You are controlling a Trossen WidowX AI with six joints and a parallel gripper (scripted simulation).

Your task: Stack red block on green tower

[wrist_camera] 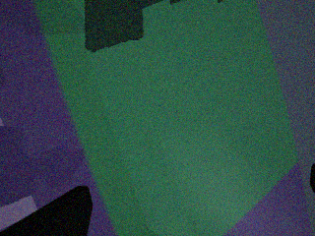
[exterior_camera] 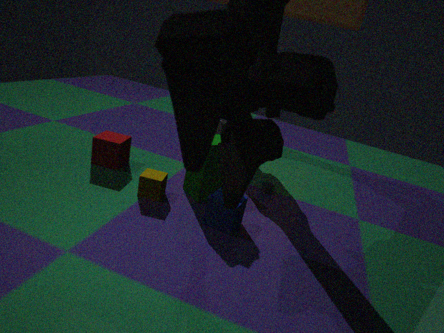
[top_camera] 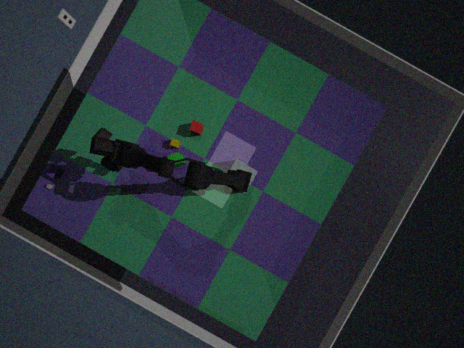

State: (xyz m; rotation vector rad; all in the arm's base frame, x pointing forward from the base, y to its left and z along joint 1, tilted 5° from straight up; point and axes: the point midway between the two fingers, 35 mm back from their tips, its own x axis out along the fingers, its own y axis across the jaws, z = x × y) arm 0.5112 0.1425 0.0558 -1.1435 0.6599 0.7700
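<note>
Right now my gripper tip is 250 mm to the left of the red block, 230 mm past it and 100 mm above it. Also, from my gripper tip: blue block: 170 mm behind, 100 mm below, 20 mm to the right; small yellow block: 170 mm behind, 140 mm to the right, 110 mm below.
</note>
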